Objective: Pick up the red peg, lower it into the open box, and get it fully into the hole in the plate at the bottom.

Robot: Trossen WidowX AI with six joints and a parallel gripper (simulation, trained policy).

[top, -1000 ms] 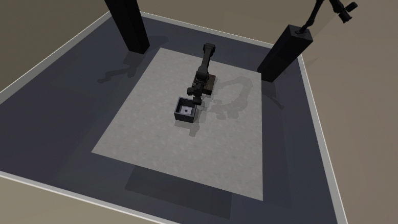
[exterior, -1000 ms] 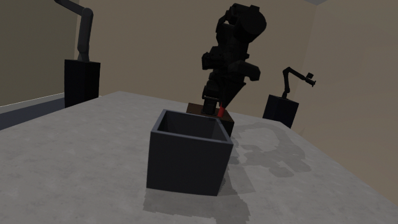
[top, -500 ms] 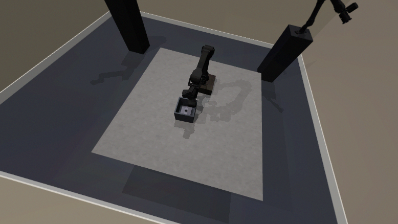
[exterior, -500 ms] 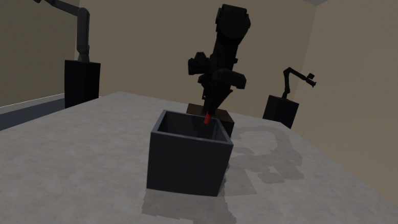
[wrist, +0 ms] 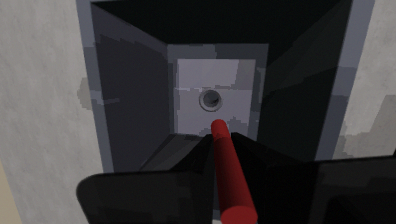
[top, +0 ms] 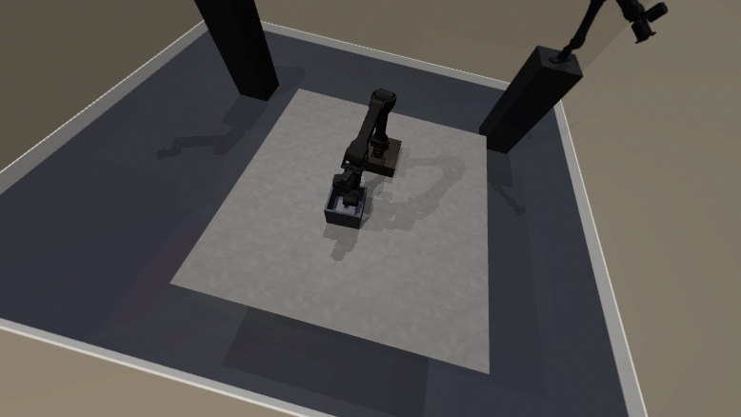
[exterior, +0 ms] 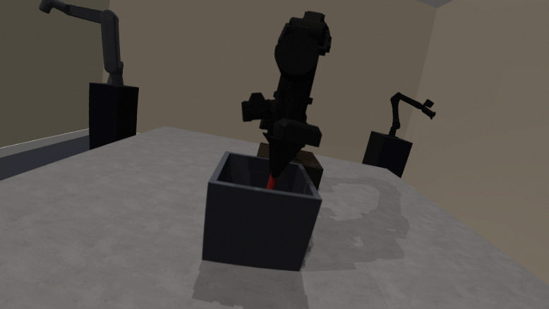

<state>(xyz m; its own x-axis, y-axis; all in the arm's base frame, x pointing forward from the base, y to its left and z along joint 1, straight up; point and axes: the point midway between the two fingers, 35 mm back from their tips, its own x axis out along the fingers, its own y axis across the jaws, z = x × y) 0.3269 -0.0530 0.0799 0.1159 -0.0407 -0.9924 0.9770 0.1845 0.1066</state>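
Now: the red peg 2 cm above my gripper tip. From my gripper tip the other things lie so: plate (1 cm ahead, 2 cm to the right, 8 cm below).
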